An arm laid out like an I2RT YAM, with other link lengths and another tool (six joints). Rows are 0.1 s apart.
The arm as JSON. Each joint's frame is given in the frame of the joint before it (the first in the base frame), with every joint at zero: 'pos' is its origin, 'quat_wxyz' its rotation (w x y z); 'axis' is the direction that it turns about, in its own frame. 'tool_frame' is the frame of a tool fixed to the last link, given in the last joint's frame.
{
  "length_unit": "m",
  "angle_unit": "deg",
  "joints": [
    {
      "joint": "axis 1",
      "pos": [
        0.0,
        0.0,
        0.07
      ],
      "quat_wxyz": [
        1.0,
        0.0,
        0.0,
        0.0
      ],
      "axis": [
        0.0,
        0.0,
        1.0
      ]
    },
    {
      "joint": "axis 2",
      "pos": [
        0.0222,
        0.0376,
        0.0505
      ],
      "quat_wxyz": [
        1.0,
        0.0,
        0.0,
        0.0
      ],
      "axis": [
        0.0,
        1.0,
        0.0
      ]
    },
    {
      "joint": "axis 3",
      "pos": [
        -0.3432,
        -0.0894,
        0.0
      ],
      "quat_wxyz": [
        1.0,
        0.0,
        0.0,
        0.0
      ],
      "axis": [
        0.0,
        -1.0,
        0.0
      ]
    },
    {
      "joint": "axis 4",
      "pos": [
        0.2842,
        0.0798,
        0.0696
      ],
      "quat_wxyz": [
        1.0,
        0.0,
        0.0,
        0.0
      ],
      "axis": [
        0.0,
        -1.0,
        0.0
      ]
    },
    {
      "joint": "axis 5",
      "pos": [
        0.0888,
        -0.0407,
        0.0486
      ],
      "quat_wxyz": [
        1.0,
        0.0,
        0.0,
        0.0
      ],
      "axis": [
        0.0,
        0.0,
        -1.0
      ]
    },
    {
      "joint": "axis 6",
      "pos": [
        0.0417,
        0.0,
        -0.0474
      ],
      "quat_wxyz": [
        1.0,
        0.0,
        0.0,
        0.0
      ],
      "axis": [
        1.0,
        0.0,
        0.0
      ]
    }
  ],
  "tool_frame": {
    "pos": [
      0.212,
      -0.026,
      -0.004
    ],
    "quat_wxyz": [
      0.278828,
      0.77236,
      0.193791,
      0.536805
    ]
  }
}
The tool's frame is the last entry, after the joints.
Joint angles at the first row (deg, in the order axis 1, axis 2, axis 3, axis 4, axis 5, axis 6):
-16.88, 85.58, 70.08, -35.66, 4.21, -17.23
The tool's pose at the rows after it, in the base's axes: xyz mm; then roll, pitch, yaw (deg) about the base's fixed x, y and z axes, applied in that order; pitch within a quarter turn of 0, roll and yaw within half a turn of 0:
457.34 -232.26 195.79 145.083 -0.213 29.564
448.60 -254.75 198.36 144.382 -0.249 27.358
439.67 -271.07 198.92 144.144 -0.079 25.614
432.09 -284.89 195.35 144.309 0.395 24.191
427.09 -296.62 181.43 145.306 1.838 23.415
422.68 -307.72 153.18 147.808 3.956 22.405
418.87 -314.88 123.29 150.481 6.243 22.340
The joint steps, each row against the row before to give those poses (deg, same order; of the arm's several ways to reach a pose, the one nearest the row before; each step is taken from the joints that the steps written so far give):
-3.59, 0.02, 0.00, 0.88, 0.11, -1.07
-2.71, 0.00, 0.00, 0.61, 0.00, -0.66
-2.07, 0.00, 0.01, 0.11, 0.00, -0.44
-1.78, 0.46, -0.01, 0.06, -0.02, -0.43
-1.42, 1.66, 0.00, 0.05, 0.00, -0.81
-1.31, 3.28, 0.00, 0.02, 0.00, -0.22
-1.00, 3.43, 0.00, -0.02, -0.22, -0.70

